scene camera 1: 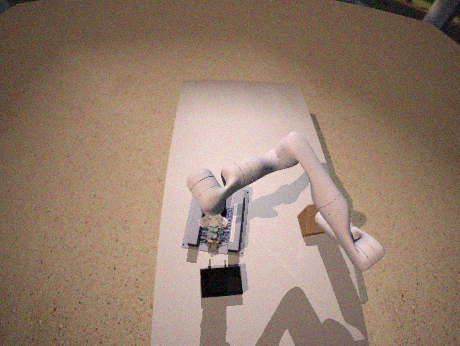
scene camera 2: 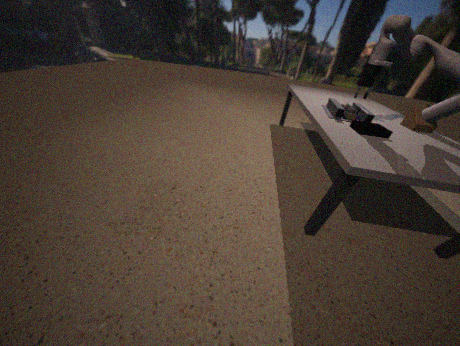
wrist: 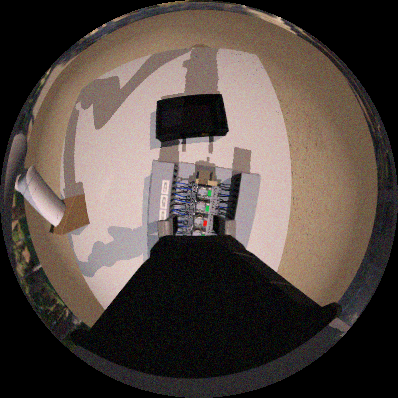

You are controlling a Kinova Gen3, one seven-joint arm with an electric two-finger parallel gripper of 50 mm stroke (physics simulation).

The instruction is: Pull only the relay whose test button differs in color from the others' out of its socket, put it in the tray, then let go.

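Frame: origin at the arm's base, x ahead, y left, z up, level; millimetres.
Seen in the pictures: gripper, between the fingertips: [scene camera 2: 359, 98] [wrist: 194, 222]; arm's base, origin of its link: [scene camera 2: 428, 115] [wrist: 58, 214].
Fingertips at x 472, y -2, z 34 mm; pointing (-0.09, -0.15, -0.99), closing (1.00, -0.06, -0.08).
Observation:
Offsets run from my fingertips to a thing's top centre.
The relay with the red test button {6 mm ahead, 19 mm right, 56 mm down} [wrist: 204, 223] stands in the socket row, between the fingertips as seen in the wrist view. Relays with green buttons {17 mm ahead, 37 mm left, 56 mm down} [wrist: 208, 193] {12 mm ahead, 9 mm left, 56 mm down} [wrist: 207, 208] stand in the same row, nearer the tray; another is partly hidden at the gripper's edge. In scene camera 1, green-button relays [scene camera 1: 213, 230] show below the arm, and the red one is hidden. My gripper [wrist: 194, 222] [scene camera 2: 361, 94] is open and empty, pointing down above the row. The black tray {4 mm back, 223 mm left, 91 mm down} [scene camera 1: 221, 281] [scene camera 2: 371, 130] [wrist: 192, 117] lies beyond the panel's end and looks empty.
The grey panel [wrist: 249, 200] has raised wire ducts along both sides of the relays, with blue wires and white labels. An end block [wrist: 205, 177] closes the row on the tray side. A brown block [scene camera 1: 311, 221] [wrist: 78, 214] sits by the arm's base.

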